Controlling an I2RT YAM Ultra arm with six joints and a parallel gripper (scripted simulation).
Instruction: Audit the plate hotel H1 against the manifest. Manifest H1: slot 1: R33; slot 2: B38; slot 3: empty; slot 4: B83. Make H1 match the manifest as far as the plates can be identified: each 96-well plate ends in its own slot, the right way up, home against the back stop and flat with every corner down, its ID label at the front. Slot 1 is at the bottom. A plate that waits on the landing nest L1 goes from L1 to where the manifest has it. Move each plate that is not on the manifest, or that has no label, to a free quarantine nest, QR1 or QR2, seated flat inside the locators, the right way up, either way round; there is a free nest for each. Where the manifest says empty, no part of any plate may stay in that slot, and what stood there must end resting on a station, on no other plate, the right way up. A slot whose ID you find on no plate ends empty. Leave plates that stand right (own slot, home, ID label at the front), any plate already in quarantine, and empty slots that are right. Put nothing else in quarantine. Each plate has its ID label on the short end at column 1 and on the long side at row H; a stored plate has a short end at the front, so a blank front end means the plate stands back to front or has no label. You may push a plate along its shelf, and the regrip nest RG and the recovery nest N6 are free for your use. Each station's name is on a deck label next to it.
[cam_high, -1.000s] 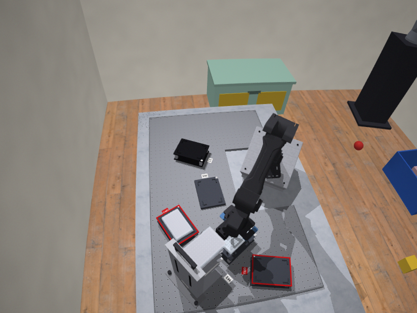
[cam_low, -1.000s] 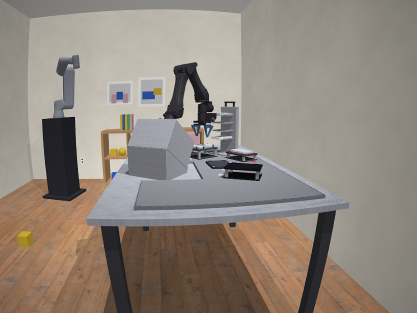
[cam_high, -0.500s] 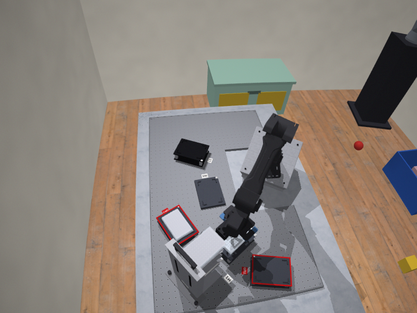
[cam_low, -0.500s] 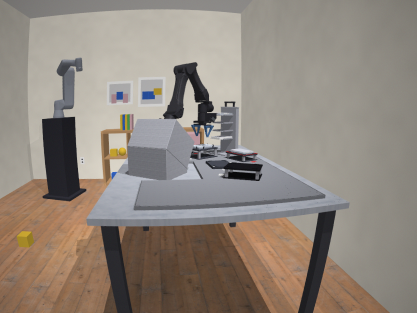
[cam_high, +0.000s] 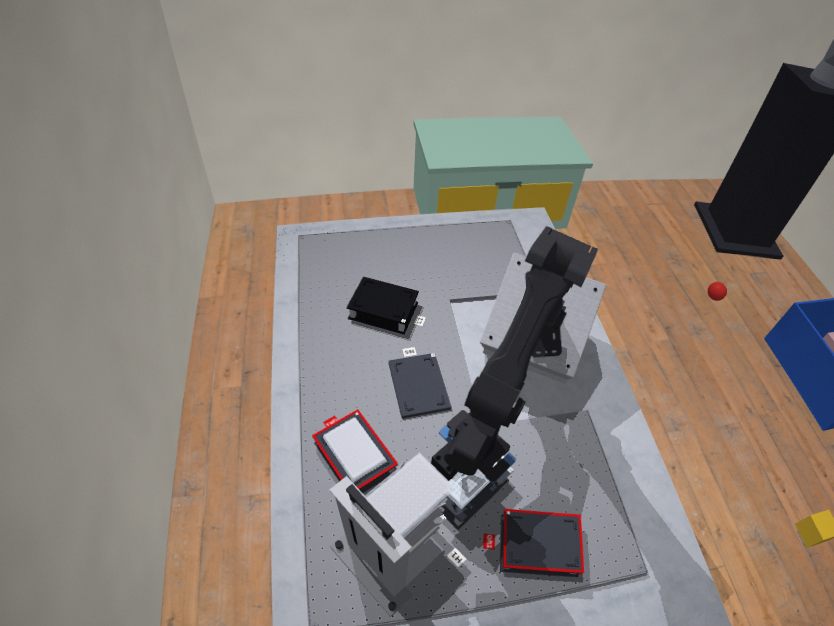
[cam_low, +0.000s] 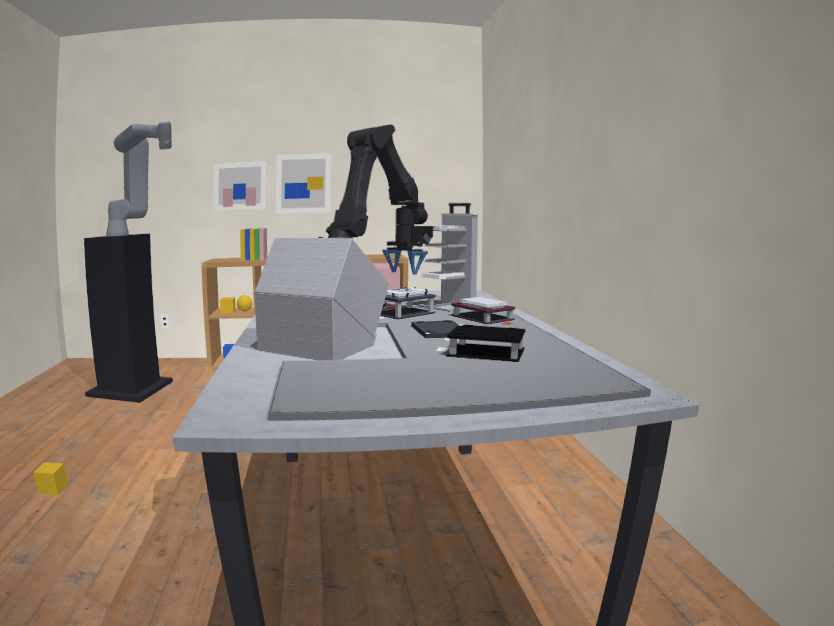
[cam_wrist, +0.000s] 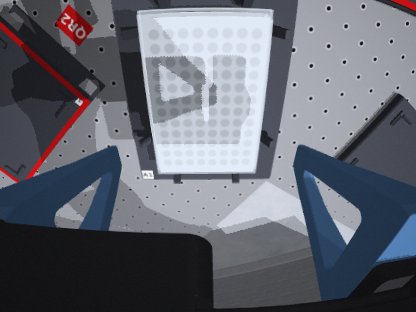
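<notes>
Right now my hand is 80 mm above the regrip nest RG. Round my hand: H1 deck label 160 mm to the left, 140 mm below, 10 mm ahead; RG label 140 mm below, 80 mm to the right, 70 mm behind; white 96-well plate 130 mm to the left, 120 mm ahead, 30 mm below.
</notes>
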